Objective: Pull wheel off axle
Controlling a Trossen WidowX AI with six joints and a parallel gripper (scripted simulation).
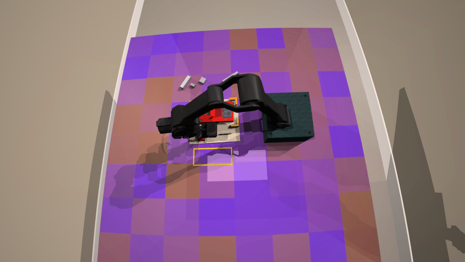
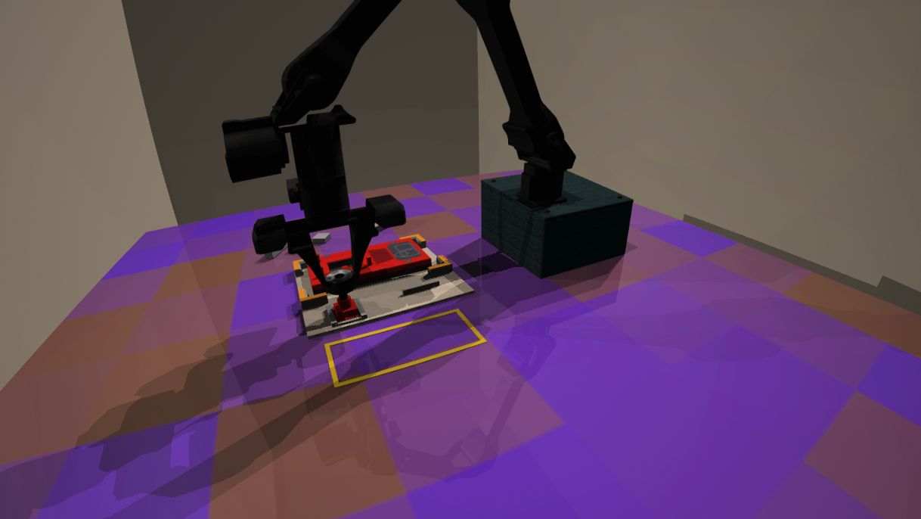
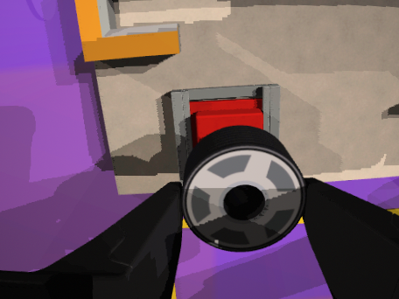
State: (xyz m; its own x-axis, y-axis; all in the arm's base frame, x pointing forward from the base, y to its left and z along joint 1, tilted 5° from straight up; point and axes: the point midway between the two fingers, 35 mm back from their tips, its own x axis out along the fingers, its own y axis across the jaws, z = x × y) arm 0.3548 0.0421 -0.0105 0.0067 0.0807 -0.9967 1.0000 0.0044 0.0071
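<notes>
Right now my gripper tip is 2 cm above the upright axle. Round my gripper tip: wheel (right at my gripper tip).
</notes>
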